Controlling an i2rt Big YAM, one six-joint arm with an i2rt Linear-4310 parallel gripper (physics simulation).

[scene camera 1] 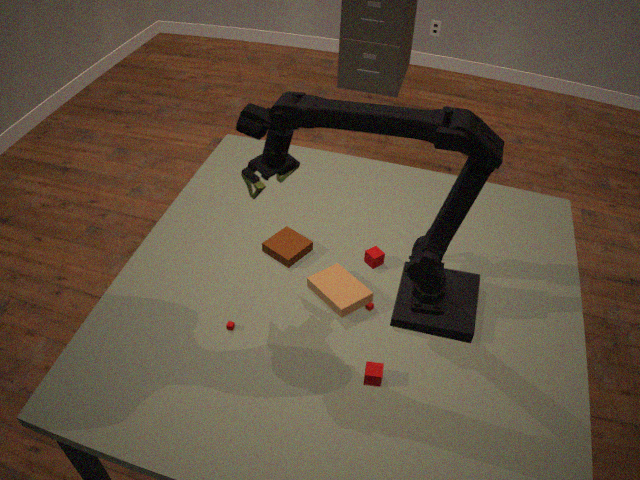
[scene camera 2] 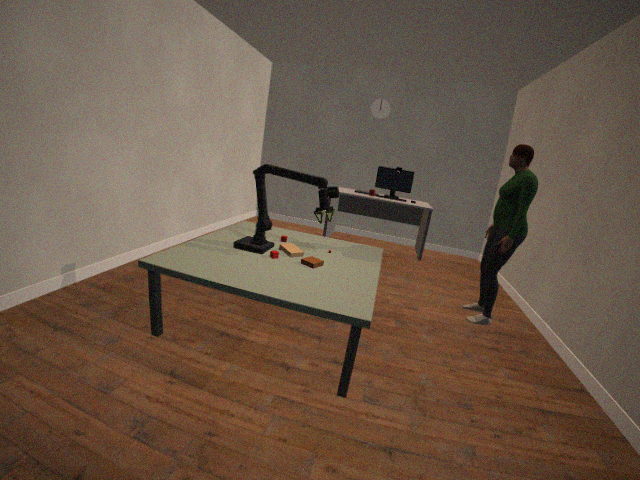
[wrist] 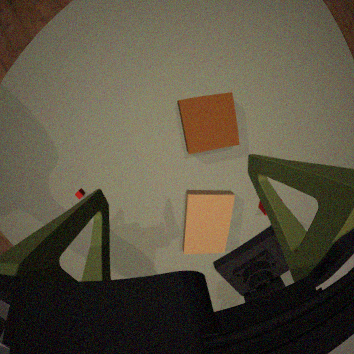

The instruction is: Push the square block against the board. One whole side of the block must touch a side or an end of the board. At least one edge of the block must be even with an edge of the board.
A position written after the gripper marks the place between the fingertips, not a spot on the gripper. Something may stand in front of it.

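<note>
Square block (scene camera 1: 287, 246) resting on the table; wrist view too, square block (wrist: 209, 121). Light wooden board (scene camera 1: 342, 292); again in the wrist view, light wooden board (wrist: 207, 214). Gripper (scene camera 1: 265, 189) open, holding nothing. Wrist view as well, gripper (wrist: 176, 179).
</note>
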